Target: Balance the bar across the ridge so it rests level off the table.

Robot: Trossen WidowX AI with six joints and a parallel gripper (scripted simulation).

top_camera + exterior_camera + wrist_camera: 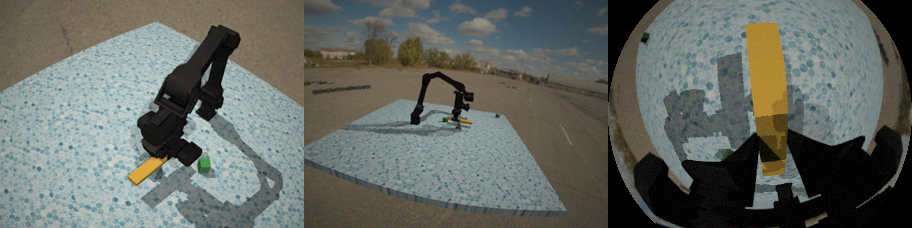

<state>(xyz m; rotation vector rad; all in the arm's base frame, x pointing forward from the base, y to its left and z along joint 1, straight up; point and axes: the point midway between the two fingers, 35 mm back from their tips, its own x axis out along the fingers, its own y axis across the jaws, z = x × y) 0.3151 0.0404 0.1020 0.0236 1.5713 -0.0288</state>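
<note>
My gripper tip is now 3 cm short of the yellow bar.
</note>
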